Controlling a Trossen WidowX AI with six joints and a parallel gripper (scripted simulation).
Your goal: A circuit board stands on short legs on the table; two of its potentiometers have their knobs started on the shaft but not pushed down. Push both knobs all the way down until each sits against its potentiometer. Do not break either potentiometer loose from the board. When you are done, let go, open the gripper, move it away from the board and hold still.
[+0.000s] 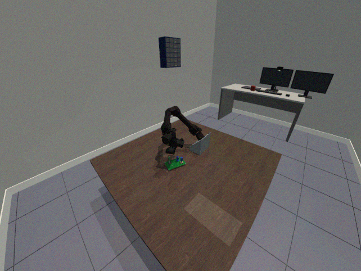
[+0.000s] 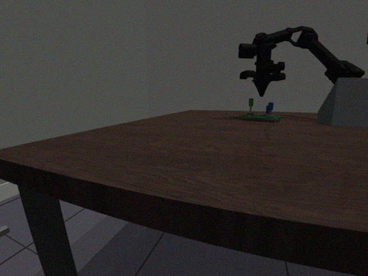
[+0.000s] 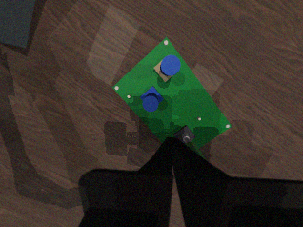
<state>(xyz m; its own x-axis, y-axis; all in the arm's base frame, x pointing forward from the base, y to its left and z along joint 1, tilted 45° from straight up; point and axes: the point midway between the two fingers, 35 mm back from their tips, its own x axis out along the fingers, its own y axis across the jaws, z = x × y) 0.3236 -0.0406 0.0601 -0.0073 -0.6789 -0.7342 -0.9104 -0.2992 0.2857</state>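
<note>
My gripper tip is now 4 cm short of the green knob, 2 cm above it and 1 cm to the left of it. Also, from my gripper tip: blue knob (6 cm below, 3 cm behind, 1 cm to the left).
</note>
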